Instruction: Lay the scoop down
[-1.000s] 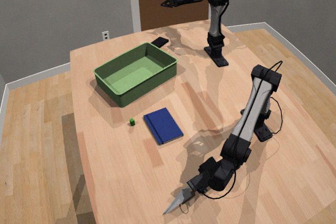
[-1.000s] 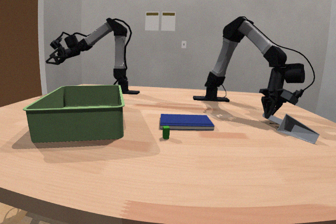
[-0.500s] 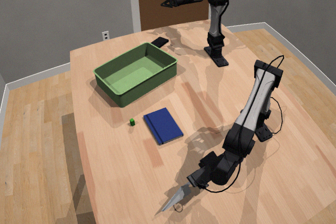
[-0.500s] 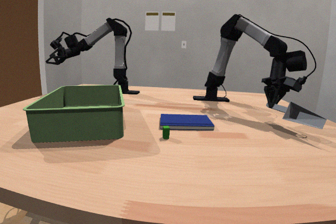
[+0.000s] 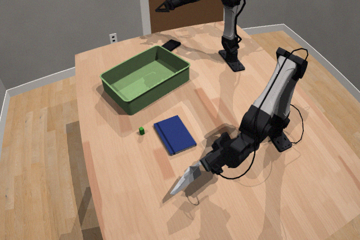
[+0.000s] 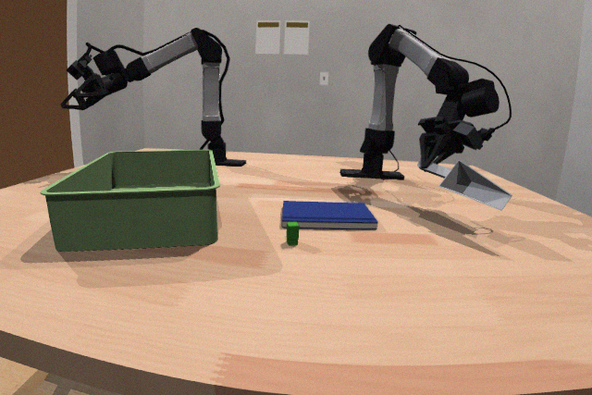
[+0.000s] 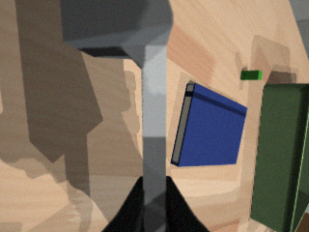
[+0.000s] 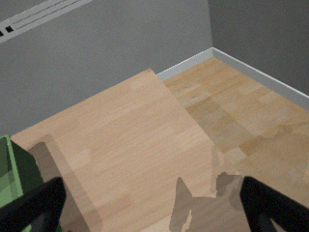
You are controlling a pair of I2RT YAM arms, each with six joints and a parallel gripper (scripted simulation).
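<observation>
The grey scoop is 6 cm ahead of my right hand, 97 cm to the left of it and 13 cm below it. The rest, counted from my right hand: small green block (19 cm ahead, 68 cm to the left, 21 cm below); green litter pan (14 cm ahead, 38 cm to the left, 19 cm below); black flat object (5 cm behind, 8 cm to the left, 22 cm below).
</observation>
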